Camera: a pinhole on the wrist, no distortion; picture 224 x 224 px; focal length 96.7 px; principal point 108.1 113.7 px. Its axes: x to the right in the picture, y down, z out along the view. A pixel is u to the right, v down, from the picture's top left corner.
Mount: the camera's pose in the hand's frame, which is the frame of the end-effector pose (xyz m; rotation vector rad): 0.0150 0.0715 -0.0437 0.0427 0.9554 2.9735
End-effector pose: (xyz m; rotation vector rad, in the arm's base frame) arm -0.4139 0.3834 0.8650 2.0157 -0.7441 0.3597
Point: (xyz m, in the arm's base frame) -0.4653 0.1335 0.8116
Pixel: 108 172
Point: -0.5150 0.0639 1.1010
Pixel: 68 80
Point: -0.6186 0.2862 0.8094
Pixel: 211 143
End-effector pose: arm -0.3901 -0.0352 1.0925 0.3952 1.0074 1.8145
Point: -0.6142 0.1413 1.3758
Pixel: 43 71
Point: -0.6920 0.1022 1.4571
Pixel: 57 46
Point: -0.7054 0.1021 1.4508
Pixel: 54 42
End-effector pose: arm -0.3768 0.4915 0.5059 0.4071 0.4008 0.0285
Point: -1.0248 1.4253 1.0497
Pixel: outside the picture
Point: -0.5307 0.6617 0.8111
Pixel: 209 93
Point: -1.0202 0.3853 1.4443
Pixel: outside the picture
